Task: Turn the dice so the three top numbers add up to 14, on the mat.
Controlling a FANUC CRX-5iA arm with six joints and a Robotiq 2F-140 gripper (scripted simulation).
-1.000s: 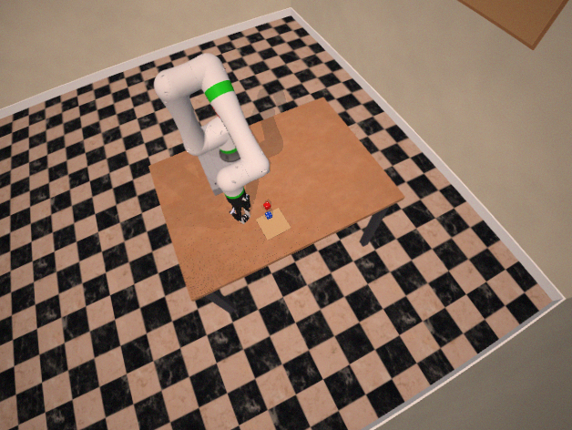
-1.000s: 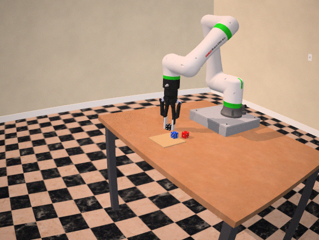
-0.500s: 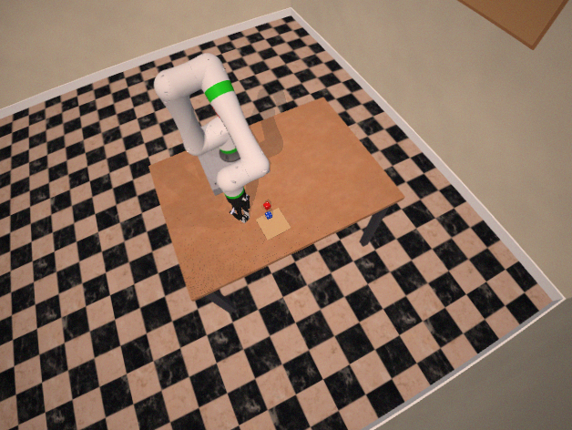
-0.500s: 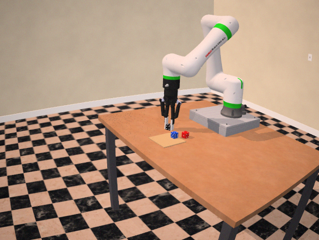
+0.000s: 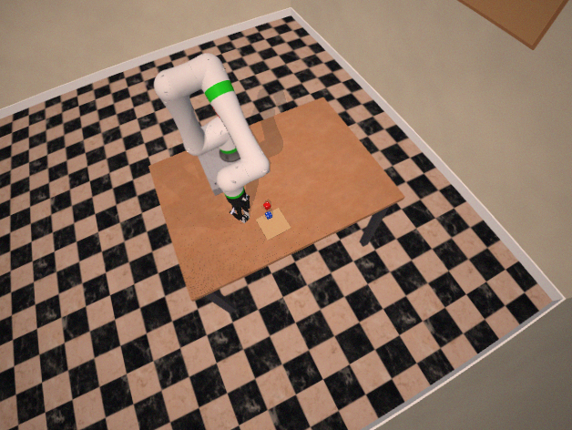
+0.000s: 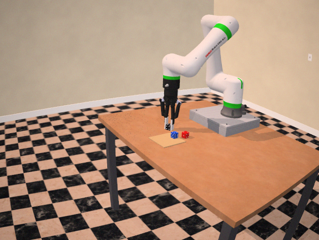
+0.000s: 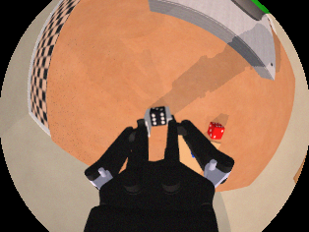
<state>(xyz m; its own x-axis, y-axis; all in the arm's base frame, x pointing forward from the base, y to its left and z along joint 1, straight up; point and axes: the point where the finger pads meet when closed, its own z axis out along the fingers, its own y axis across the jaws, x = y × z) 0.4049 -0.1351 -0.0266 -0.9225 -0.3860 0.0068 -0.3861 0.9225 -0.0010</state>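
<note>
The tan mat lies 10 cm ahead of my hand, 11 cm to the left of it and 3 cm below it. Also, from my hand: blue die 6 cm ahead, 11 cm to the left, 2 cm below; black die 2 cm below; red die 14 cm to the left, 2 cm below.
</note>
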